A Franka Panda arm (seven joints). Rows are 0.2 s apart.
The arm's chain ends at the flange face. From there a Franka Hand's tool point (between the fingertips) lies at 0.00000 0.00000 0.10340 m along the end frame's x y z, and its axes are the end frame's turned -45 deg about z.
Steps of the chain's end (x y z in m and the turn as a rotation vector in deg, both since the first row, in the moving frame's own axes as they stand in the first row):
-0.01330 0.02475 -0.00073 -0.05 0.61 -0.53
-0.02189 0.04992 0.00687 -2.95 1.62 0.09
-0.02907 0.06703 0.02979 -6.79 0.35 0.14
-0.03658 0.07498 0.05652 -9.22 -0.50 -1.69
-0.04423 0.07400 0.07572 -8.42 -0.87 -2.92
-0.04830 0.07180 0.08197 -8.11 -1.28 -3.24
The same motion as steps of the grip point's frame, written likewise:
-0.02619 0.00894 -0.00074 -0.47 0.40 -0.53
-0.05248 0.02565 0.00669 -3.23 -0.94 0.09
-0.07616 0.03592 0.02906 -5.05 -4.55 0.14
-0.09107 0.03841 0.05518 -6.17 -6.87 -1.69
-0.09516 0.03095 0.07459 -5.34 -6.57 -2.92
-0.09661 0.02564 0.08091 -4.83 -6.64 -3.24

